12 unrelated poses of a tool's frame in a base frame.
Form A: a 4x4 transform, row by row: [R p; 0 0 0 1], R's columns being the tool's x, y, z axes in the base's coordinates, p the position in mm. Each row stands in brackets.
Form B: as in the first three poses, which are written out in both.
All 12 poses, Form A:
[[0.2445, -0.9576, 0.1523, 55.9], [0.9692, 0.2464, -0.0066, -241.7], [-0.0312, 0.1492, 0.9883, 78.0], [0, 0, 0, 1]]
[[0.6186, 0.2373, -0.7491, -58.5], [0.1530, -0.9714, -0.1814, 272.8], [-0.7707, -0.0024, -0.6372, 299.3], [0, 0, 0, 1]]
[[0.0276, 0.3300, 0.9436, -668.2], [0.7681, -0.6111, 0.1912, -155.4], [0.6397, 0.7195, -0.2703, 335.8], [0, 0, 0, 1]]
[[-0.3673, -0.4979, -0.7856, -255.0], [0.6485, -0.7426, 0.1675, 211.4], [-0.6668, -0.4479, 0.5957, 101.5], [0, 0, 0, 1]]
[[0.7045, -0.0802, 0.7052, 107.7], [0.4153, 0.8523, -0.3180, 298.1], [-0.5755, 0.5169, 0.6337, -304.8], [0, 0, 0, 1]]
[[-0.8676, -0.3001, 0.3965, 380.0], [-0.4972, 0.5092, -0.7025, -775.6], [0.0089, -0.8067, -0.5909, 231.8], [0, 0, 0, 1]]
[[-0.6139, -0.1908, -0.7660, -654.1], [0.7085, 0.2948, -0.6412, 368.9], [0.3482, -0.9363, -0.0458, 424.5], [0, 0, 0, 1]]
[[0.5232, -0.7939, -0.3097, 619.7], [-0.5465, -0.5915, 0.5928, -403.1], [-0.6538, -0.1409, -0.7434, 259.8], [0, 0, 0, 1]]
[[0.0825, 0.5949, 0.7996, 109.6], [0.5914, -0.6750, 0.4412, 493.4], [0.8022, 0.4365, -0.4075, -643.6], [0, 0, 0, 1]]
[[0.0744, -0.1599, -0.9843, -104.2], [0.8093, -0.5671, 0.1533, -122.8], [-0.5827, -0.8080, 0.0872, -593.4], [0, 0, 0, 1]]
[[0.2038, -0.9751, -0.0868, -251.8], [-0.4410, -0.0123, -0.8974, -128.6], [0.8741, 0.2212, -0.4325, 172.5], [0, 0, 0, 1]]
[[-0.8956, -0.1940, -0.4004, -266.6], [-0.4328, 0.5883, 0.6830, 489.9], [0.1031, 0.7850, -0.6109, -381.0], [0, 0, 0, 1]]
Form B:
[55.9, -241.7, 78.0, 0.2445, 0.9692, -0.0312, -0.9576, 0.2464, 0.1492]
[-58.5, 272.8, 299.3, 0.6186, 0.1530, -0.7707, 0.2373, -0.9714, -0.0024]
[-668.2, -155.4, 335.8, 0.0276, 0.7681, 0.6397, 0.3300, -0.6111, 0.7195]
[-255.0, 211.4, 101.5, -0.3673, 0.6485, -0.6668, -0.4979, -0.7426, -0.4479]
[107.7, 298.1, -304.8, 0.7045, 0.4153, -0.5755, -0.0802, 0.8523, 0.5169]
[380.0, -775.6, 231.8, -0.8676, -0.4972, 0.0089, -0.3001, 0.5092, -0.8067]
[-654.1, 368.9, 424.5, -0.6139, 0.7085, 0.3482, -0.1908, 0.2948, -0.9363]
[619.7, -403.1, 259.8, 0.5232, -0.5465, -0.6538, -0.7939, -0.5915, -0.1409]
[109.6, 493.4, -643.6, 0.0825, 0.5914, 0.8022, 0.5949, -0.6750, 0.4365]
[-104.2, -122.8, -593.4, 0.0744, 0.8093, -0.5827, -0.1599, -0.5671, -0.8080]
[-251.8, -128.6, 172.5, 0.2038, -0.4410, 0.8741, -0.9751, -0.0123, 0.2212]
[-266.6, 489.9, -381.0, -0.8956, -0.4328, 0.1031, -0.1940, 0.5883, 0.7850]

